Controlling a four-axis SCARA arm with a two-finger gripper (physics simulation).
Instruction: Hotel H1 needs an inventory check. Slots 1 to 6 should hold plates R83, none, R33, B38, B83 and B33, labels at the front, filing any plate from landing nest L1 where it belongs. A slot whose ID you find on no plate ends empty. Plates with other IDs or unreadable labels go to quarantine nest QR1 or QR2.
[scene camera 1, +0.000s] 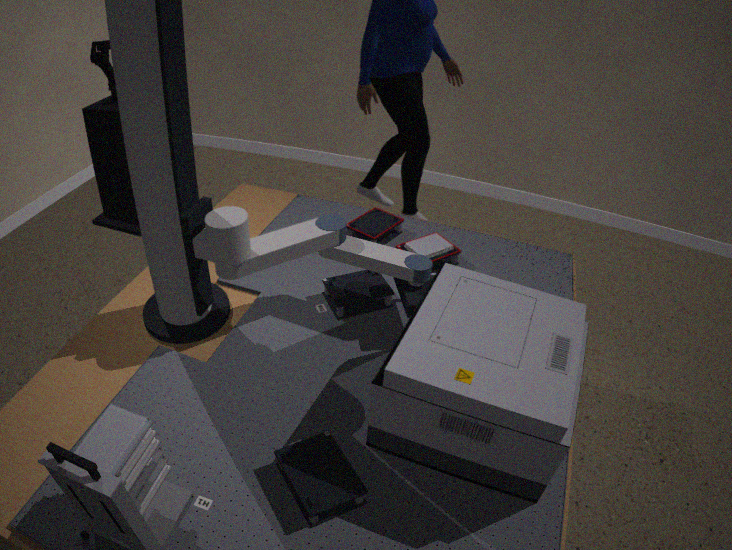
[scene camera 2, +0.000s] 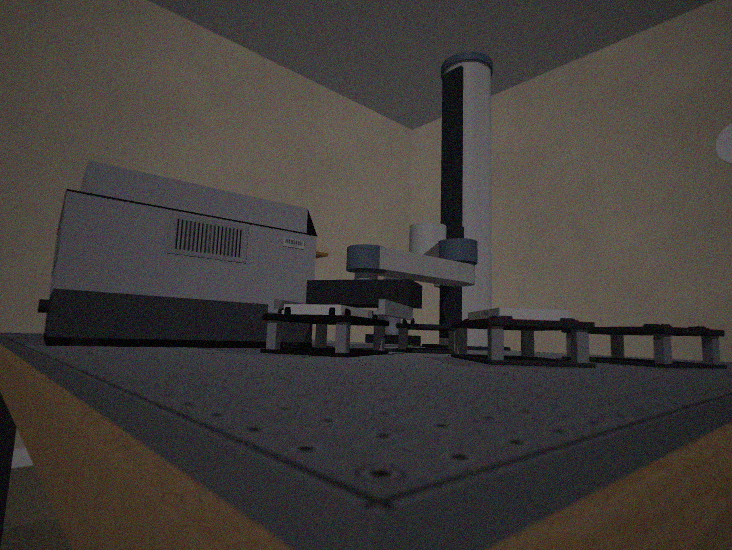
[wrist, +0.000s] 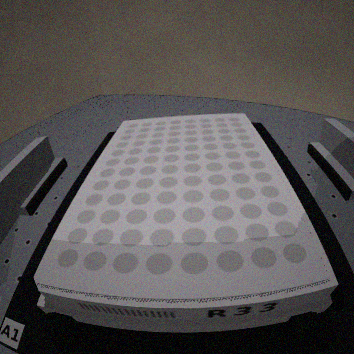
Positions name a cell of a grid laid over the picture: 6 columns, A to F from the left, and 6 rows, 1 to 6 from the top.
Labels:
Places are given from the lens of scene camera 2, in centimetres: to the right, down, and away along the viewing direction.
my gripper (scene camera 2: C4): -6, 4, 61
plate R33 (scene camera 2: C4): -8, 4, 57
grey instrument (scene camera 2: A3): -35, -4, 60
black nest (scene camera 2: C4): -9, 5, 55
The marked spots on the grey instrument and the plate R33 are 29 cm apart.

